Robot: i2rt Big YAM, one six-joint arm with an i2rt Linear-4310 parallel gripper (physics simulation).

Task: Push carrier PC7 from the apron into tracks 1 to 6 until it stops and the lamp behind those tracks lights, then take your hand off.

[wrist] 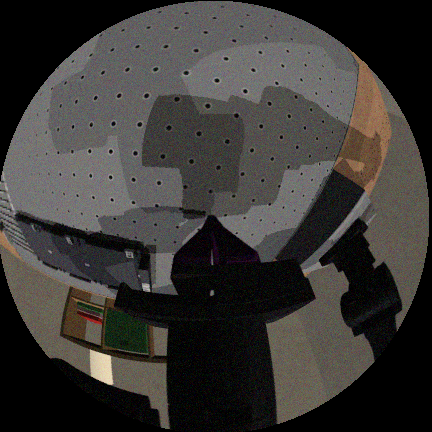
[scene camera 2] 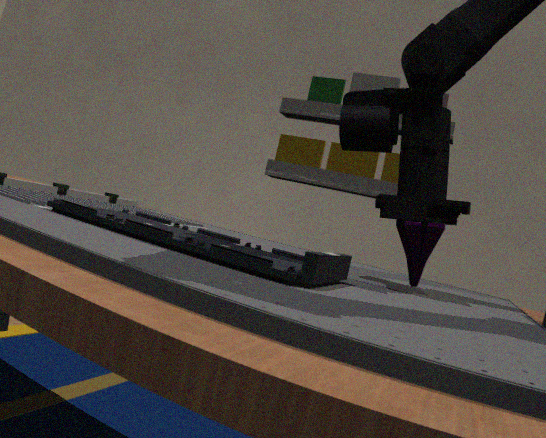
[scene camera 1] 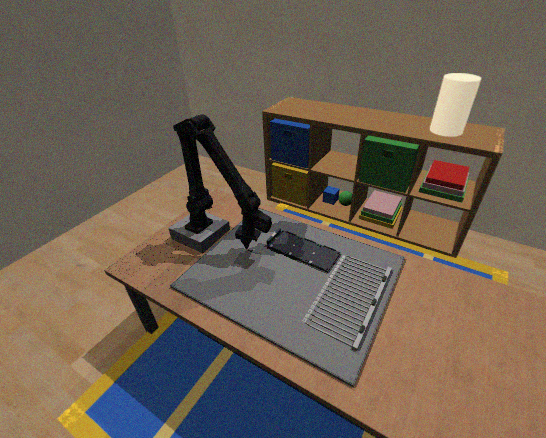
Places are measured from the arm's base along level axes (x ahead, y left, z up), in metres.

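Pixels of known places: gripper, between the fingertips: (wrist: 210, 219) (scene camera 2: 413, 286) (scene camera 1: 246, 248); arm's base, origin of its link: (wrist: 343, 240) (scene camera 1: 199, 225).
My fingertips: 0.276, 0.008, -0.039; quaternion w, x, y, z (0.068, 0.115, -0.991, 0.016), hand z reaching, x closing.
Ahead of a thing's pixels: the offset from my fingertips to its middle, as dx, dy, dz. "spot": to the spot under its first point. Level surfaces: height alone.
The dark flat carrier @(+0.231, +0.118, +0.005) (scene camera 1: 304, 249) (scene camera 2: 185, 240) (wrist: 82, 255) lies on the grey board at its back side, with its far end at the edge of the ribbed tracks @(spot: +0.494, -0.035, -0.010) (scene camera 1: 345, 295). A raised block stands at the carrier's near end. Small dark lamps @(spot: +0.604, -0.033, +0.012) (scene camera 1: 374, 302) (scene camera 2: 61, 188) sit on the rail behind the tracks; none in view looks lit. My gripper (scene camera 1: 246, 246) (scene camera 2: 414, 285) (wrist: 210, 219) is shut and empty. Its tips point down just above the board, apart from the carrier, on the side of the raised block towards the arm's base.
The perforated grey board @(dz -0.010) (scene camera 1: 250, 310) (scene camera 2: 360, 325) (wrist: 90, 160) lies on the wooden table @(dz -0.022) (scene camera 1: 450, 350). The arm's base block (scene camera 1: 200, 234) stands at the board's left. A shelf unit (scene camera 1: 350, 111) with boxes and a white cylinder (scene camera 1: 455, 105) stands behind the table.
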